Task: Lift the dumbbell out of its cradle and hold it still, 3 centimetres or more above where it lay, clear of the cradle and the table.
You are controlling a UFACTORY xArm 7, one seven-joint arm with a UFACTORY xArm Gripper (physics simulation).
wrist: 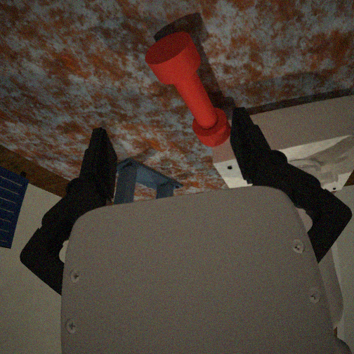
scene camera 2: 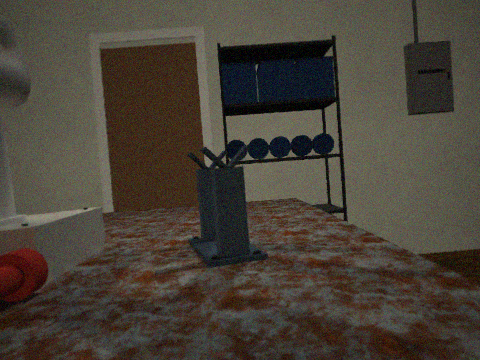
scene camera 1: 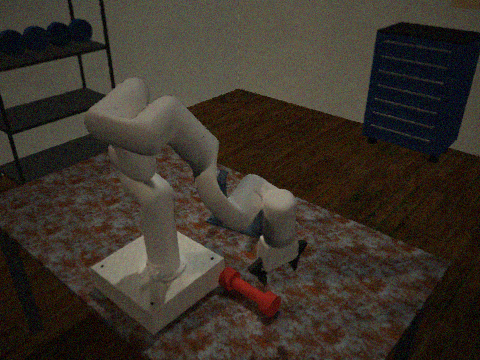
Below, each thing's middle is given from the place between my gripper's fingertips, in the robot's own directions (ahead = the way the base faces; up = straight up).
Labels:
Now: the red dumbbell [scene camera 1: 269,303] 50 mm ahead of my hand, 120 mm to the left of it and 160 mm below it. Also, from my hand: blue-grey cradle [scene camera 2: 224,240] (370 mm ahead, 350 mm to the left, 100 mm below).

